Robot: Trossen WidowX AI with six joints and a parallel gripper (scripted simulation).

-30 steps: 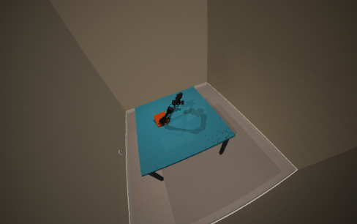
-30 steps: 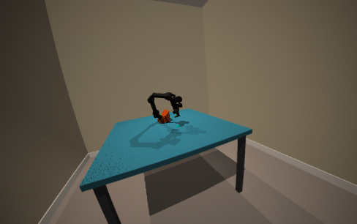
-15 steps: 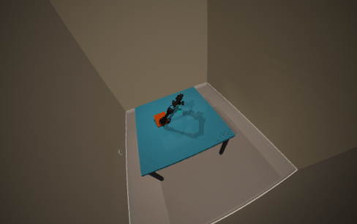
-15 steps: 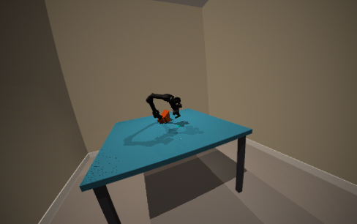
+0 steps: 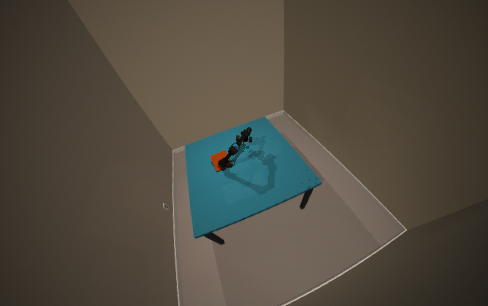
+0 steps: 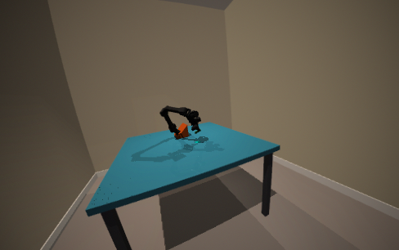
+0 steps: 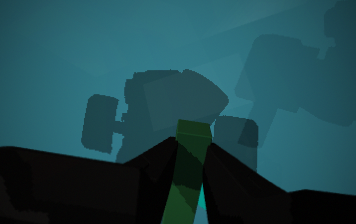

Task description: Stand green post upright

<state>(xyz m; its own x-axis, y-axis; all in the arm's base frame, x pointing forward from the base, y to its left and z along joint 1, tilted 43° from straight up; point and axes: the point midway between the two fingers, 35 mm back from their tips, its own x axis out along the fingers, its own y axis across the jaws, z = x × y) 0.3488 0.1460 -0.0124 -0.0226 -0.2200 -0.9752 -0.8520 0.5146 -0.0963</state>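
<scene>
My gripper tip is 30 mm to the left of the cyan circle and 120 mm above it. Also, from my gripper tip: green post 10 mm behind, 20 mm to the right, 10 mm below.
</scene>
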